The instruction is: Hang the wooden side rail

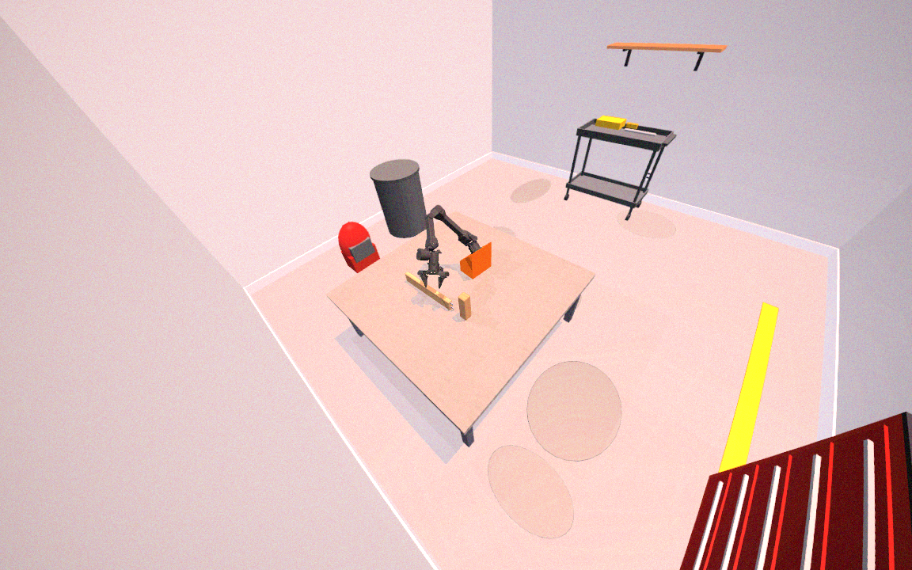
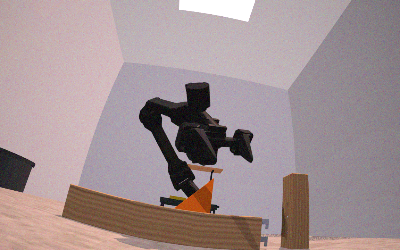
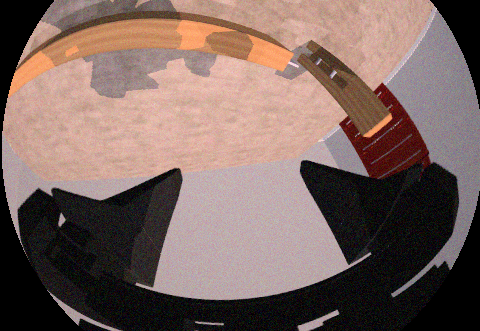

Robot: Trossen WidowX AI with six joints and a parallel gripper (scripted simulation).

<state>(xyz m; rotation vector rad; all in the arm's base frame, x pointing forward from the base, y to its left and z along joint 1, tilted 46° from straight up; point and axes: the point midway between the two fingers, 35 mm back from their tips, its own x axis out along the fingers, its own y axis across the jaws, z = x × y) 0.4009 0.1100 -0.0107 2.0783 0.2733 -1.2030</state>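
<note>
My gripper tip is 90 mm past the headboard post, 170 mm to the right of it and 90 mm above it.
</note>
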